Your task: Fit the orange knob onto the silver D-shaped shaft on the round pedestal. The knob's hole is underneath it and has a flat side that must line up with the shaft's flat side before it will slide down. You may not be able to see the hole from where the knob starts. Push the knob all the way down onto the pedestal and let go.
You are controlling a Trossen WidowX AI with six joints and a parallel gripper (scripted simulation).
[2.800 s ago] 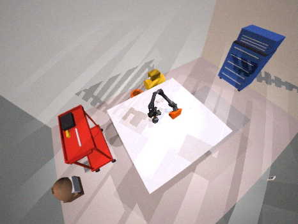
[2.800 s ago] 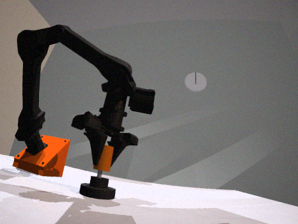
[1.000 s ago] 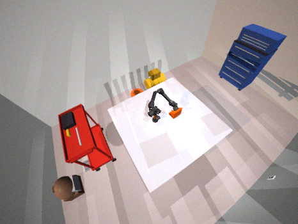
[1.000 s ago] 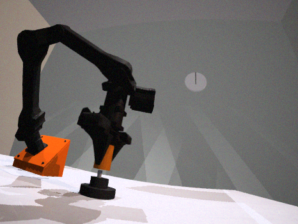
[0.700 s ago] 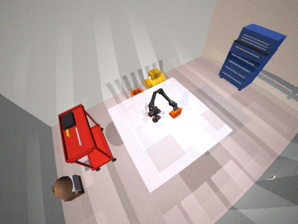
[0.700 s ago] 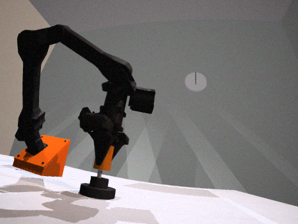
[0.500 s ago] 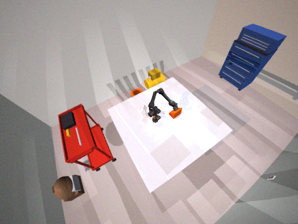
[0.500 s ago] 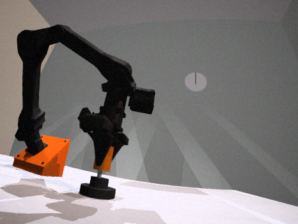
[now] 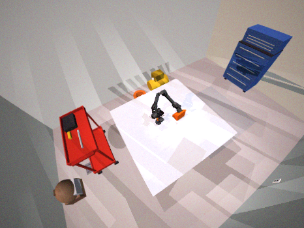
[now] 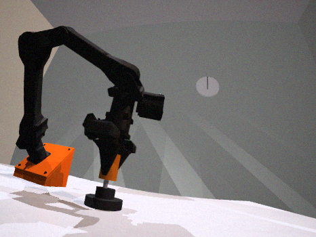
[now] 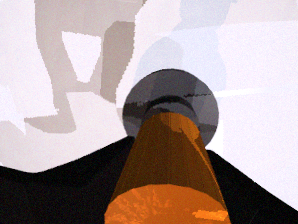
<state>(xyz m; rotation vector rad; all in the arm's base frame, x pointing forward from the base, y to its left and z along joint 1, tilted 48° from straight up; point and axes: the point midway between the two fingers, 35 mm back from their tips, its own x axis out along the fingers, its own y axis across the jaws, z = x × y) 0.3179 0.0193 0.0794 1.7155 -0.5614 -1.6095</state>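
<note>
My gripper tip is 30 mm below the orange knob. Round my gripper tip: round black pedestal 40 mm below.
</note>
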